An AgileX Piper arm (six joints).
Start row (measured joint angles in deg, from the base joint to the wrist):
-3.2, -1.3, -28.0, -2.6, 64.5, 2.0
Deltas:
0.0, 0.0, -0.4, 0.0, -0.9, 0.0
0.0, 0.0, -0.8, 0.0, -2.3, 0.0
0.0, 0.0, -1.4, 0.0, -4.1, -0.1
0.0, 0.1, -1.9, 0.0, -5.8, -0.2
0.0, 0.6, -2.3, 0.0, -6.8, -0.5
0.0, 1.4, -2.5, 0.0, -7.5, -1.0
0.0, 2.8, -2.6, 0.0, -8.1, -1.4
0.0, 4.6, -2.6, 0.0, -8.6, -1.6
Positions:
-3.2, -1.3, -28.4, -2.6, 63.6, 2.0
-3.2, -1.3, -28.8, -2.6, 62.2, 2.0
-3.2, -1.3, -29.4, -2.6, 60.4, 1.9
-3.2, -1.2, -29.9, -2.6, 58.7, 1.8
-3.2, -0.7, -30.3, -2.6, 57.7, 1.5
-3.2, 0.1, -30.5, -2.6, 57.0, 1.0
-3.2, 1.5, -30.6, -2.6, 56.4, 0.6
-3.2, 3.3, -30.6, -2.6, 55.9, 0.4

